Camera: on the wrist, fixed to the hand. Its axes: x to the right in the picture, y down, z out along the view.
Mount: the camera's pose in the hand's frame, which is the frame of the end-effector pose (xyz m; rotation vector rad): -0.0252 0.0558 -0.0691 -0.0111 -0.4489 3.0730
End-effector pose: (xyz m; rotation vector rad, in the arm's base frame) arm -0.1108 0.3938 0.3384 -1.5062 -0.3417 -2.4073
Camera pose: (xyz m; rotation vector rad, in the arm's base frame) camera -0.1381 0.3208 0.2889 -0.5290 1.0617 0.4250
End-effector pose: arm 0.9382 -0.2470 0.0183 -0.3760 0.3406 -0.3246
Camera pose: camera 0.9030 -0.2094 -0.0583 0.3807 0.1364 2.7111
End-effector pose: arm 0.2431 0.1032 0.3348 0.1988 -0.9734 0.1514
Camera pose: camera 0.2726 0.1727 0.2816 1.3197 0.6696 -2.4879
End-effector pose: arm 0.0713 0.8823 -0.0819 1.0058 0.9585 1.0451
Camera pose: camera -0.0122 0.8811 -0.0426 -1.2476 1.3393 -1.4921
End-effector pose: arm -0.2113 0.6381 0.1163 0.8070 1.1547 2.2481
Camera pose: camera -0.2494 0.5543 0.1235 -1.1838 0.7051 -0.4658
